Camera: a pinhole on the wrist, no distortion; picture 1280 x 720 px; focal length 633.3 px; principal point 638.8 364.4 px. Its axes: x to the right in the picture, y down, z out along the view. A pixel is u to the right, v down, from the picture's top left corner.
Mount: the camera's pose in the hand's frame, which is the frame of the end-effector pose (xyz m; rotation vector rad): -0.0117 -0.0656 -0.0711 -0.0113 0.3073 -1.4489
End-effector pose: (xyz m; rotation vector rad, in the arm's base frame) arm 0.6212 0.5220 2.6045 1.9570 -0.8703 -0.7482
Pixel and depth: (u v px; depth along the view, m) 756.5 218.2 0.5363
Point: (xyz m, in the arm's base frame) 0.3547 0.4357 2.1603
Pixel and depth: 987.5 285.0 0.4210
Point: 0.5311 0.4991 2.1342
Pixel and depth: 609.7 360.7 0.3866
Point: 0.4625 0.3777 2.3500
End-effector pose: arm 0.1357 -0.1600 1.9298 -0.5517 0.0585 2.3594
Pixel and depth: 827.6 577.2 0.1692
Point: 0.1430 0.0100 1.9746
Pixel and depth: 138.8 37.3 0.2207
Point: 0.0895 -0.2178 2.1407
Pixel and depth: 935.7 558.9 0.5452
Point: 0.0592 0.3871 2.1902
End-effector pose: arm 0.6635 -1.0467 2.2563 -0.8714 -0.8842 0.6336
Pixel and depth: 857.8 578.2 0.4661
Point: 0.5553 -0.8751 2.7081
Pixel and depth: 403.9 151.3 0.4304
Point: 0.2814 -0.9552 2.3704
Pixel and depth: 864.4 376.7 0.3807
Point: 0.5112 -1.0116 2.6087
